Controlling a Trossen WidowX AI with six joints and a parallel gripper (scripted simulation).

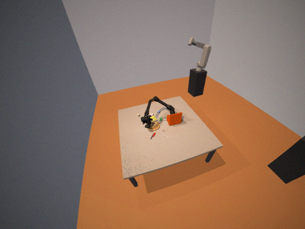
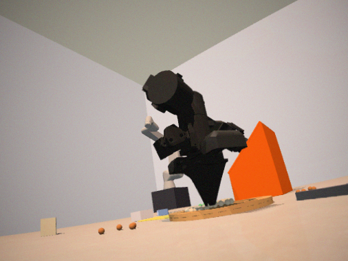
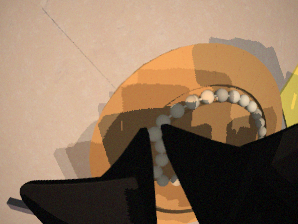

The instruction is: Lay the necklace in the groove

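Right now my gripper tip is 60 mm past the round wooden bead board, 10 mm to the left of it and 10 mm above it. Also, from my gripper tip: tan cube: 340 mm to the right, 100 mm ahead; then yellow flat piece: 180 mm to the right, 120 mm behind, 20 mm below; then red-handled tool: 170 mm to the left, 10 mm below, 10 mm behind.
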